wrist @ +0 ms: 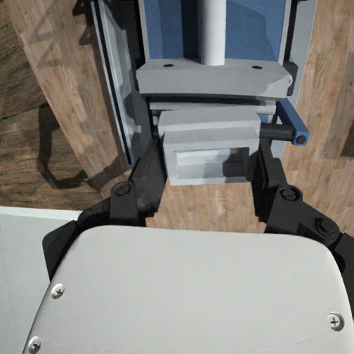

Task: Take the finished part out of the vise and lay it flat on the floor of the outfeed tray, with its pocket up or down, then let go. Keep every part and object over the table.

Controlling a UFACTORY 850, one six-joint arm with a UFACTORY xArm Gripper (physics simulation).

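The finished part (212, 135) is a light grey block with a rectangular pocket that faces the camera. It is in front of the grey jaw (212, 80) of the vise, with a dark gap and a thin grey strip showing between them. My gripper (207, 155) is shut on the part, one black finger against its left side and one against its right side. The fingertips are partly hidden beside the part. Whether the part still touches the vise underneath is hidden. I cannot identify the outfeed tray in this view.
The vise's blue bed and pale round screw (212, 32) extend behind the jaw. A blue handle (295, 122) on a dark rod sticks out at the right. A long grey panel with a black edge runs along the left. A pale surface (30, 265) is at the lower left.
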